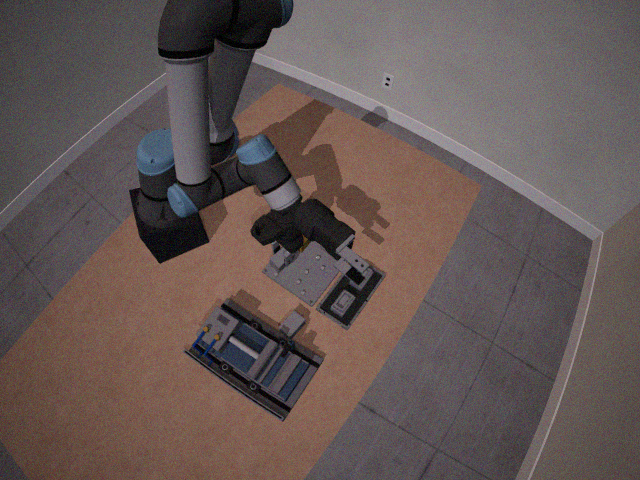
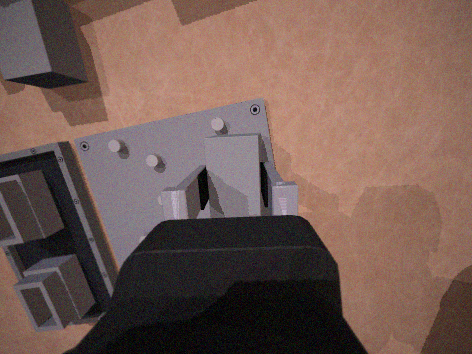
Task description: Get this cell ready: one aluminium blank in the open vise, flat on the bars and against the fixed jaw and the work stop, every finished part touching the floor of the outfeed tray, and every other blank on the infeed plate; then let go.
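Seen in the pictures: hand, its tool point: (image 1: 282, 255) (image 2: 234, 183); arm's base, origin of its link: (image 1: 163, 206).
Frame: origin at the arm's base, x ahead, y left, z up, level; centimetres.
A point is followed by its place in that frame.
Note:
My gripper (image 1: 279, 256) @(z -8.3, x 34.7, y 4.9 cm) (image 2: 233, 187) @(z -8.3, x 34.7, y 4.9 cm) is shut on a plain grey aluminium blank (image 1: 278, 262) @(z -8.5, x 34.7, y 2.6 cm) (image 2: 233, 160) @(z -8.4, x 34.1, y 3.4 cm), over one corner area of the infeed plate (image 1: 310, 273) @(z -12.8, x 42.8, y 5.2 cm) (image 2: 190, 131) @(z -12.8, x 37.1, y 0.3 cm); contact with the plate cannot be told. The bracket's other gripper is over the outfeed tray (image 1: 330, 319) @(z -13.1, x 53.0, y -4.3 cm) (image 2: 70, 165) @(z -12.9, x 48.8, y -1.1 cm). Finished parts with pockets, one (image 1: 342, 302) @(z -10.9, x 54.1, y 0.6 cm) (image 2: 25, 210) @(z -10.6, x 52.8, y 1.1 cm) and another (image 2: 62, 292) @(z -10.7, x 54.3, y 9.4 cm), show at the tray; whether each touches its floor is unclear. The vise (image 1: 297, 405) @(z -11.8, x 54.6, y -28.3 cm) is open, with blue strips and grey bars showing. A yellow piece (image 1: 303, 244) @(z -9.6, x 37.9, y 10.9 cm) is partly hidden behind the arm.
A grey block (image 1: 293, 323) @(z -10.0, x 45.4, y -10.2 cm) (image 2: 25, 45) @(z -10.0, x 44.8, y -9.1 cm) stands beside the vise, on the side facing the plate. Pale round pegs (image 2: 115, 145) @(z -12.0, x 43.4, y -1.0 cm) rise from the plate. Blue lines with yellow ends (image 1: 216, 337) @(z -2.6, x 32.1, y -23.3 cm) are at the vise's left end. The arm's black base (image 1: 170, 235) @(z -2.6, x 6.1, y -5.8 cm) stands behind left.

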